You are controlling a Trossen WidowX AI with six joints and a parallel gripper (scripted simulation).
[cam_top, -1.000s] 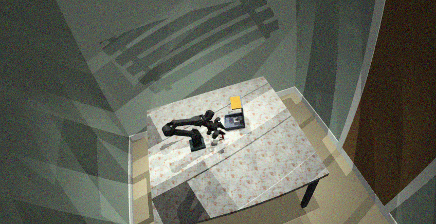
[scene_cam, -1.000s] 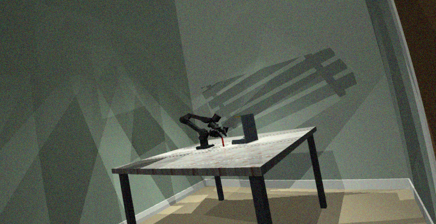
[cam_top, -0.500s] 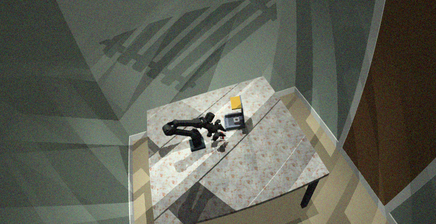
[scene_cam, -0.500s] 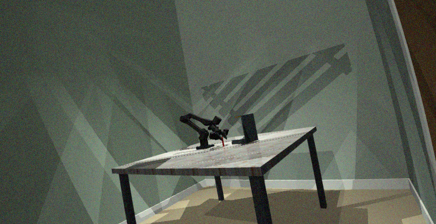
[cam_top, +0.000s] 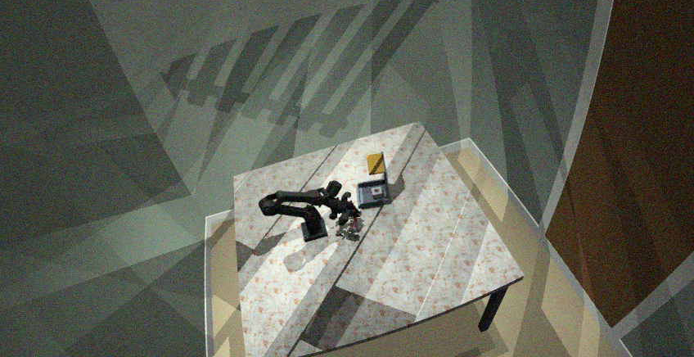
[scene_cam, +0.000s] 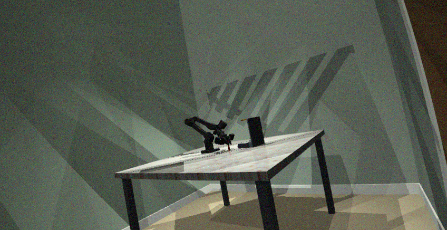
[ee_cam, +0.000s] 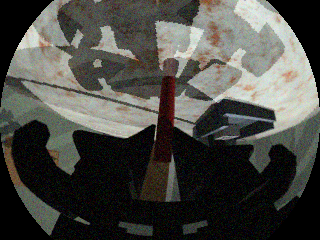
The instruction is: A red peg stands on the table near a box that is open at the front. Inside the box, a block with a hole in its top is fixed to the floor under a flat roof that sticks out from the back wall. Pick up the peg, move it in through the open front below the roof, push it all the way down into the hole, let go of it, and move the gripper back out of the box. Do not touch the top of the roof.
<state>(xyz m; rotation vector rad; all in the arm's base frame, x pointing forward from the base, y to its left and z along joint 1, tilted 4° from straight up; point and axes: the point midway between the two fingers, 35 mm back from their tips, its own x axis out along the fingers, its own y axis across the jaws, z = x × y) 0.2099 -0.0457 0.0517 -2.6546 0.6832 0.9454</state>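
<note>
The red peg lies 2 cm behind my gripper tip, 1 cm to the left of it and 1 cm below it. Also, from my gripper tip: dark back wall 21 cm ahead, 9 cm to the left, 7 cm above; then yellow roof 17 cm ahead, 10 cm to the left, 18 cm above; then grey floor plate 14 cm ahead, 12 cm to the left, 4 cm below.
</note>
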